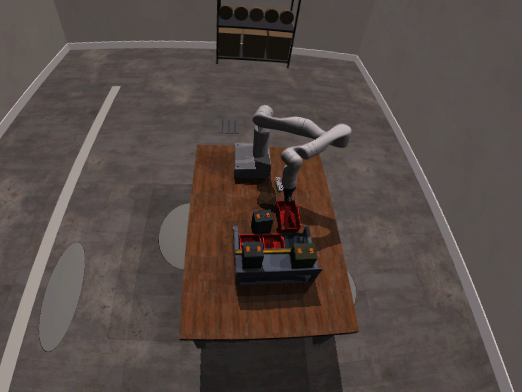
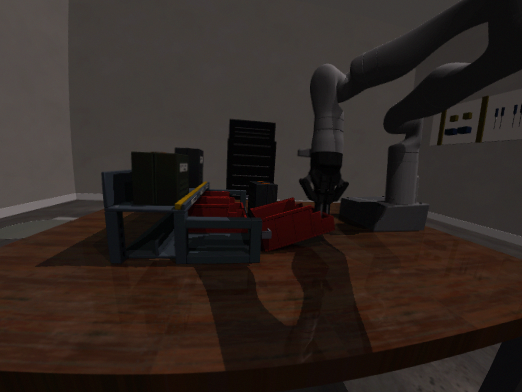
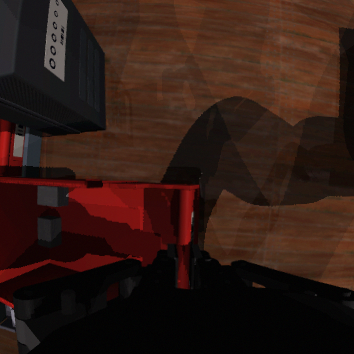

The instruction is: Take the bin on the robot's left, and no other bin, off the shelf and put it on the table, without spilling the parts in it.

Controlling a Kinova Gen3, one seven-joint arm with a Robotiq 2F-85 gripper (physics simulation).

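Frame: origin at the arm's base, x ahead, y left, z up, level; metres.
Seen in the pictures: gripper, fingertip midpoint: (image 1: 286, 202) (image 2: 321, 218) (image 3: 181, 256); arm's base, link origin: (image 1: 260, 151) (image 2: 399, 202).
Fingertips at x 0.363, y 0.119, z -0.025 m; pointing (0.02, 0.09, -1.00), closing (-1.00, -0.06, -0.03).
Observation:
Offsets run from my fingertips to a thing's top centre. "spot": to the spot under its first point. Level surfaces: height alone.
The red bin on the robot's left (image 1: 289, 220) (image 2: 295, 229) (image 3: 115, 205) is out in front of the grey shelf (image 1: 275, 263) (image 2: 181, 240), tilted, with its gripper-side end higher and its other end low beside the shelf's front. My gripper (image 1: 289, 199) (image 2: 324, 211) (image 3: 181, 256) points down and is shut on that bin's end wall. Grey parts @[spot: dx +0.134, dy +0.005, dz -0.037 m] (image 3: 49, 230) show inside the bin. Whether the bin's low end touches the table @[dz -0.061 m] (image 1: 215, 300) (image 2: 150, 320) or shelf is unclear. Two other red bins @[dx +0.265, dy -0.208, dz +0.020 m] (image 1: 250, 241) @[dx +0.263, dy -0.096, dz +0.020 m] (image 1: 273, 242) sit in the shelf.
A dark case @[dx +0.129, dy -0.144, dz +0.071 m] (image 1: 262, 222) (image 2: 263, 195) (image 3: 50, 65) stands on the table in front of the shelf, close beside the held bin. Two more cases @[dx +0.359, dy -0.213, dz +0.161 m] (image 1: 253, 256) @[dx +0.361, dy +0.018, dz +0.136 m] (image 1: 304, 256) stand on the shelf top, behind a yellow strip @[dx +0.315, dy -0.095, dz +0.051 m] (image 1: 277, 251) (image 2: 192, 195). The robot's base (image 1: 250, 170) (image 2: 382, 212) is opposite.

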